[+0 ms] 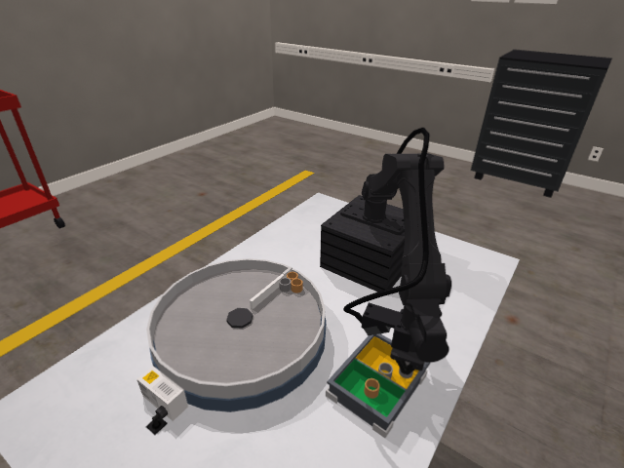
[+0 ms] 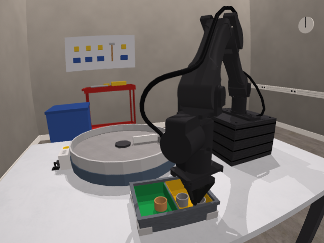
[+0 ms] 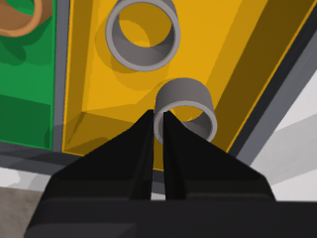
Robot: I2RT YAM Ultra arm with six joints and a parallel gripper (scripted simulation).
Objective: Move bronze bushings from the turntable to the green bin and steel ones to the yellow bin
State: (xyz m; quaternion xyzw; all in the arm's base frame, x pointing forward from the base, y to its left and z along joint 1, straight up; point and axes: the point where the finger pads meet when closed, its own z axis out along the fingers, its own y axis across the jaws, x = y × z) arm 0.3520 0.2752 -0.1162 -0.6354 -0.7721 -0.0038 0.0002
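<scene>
Right now my hand is 4 cm to the left of the yellow bin and 3 cm above it. The rest, counted from my hand: dark grey tray: 4 cm ahead, 4 cm to the right, 2 cm below; turntable: 11 cm ahead, 40 cm to the right, 1 cm above; green bin: 9 cm ahead, 5 cm to the right, 3 cm below.
</scene>
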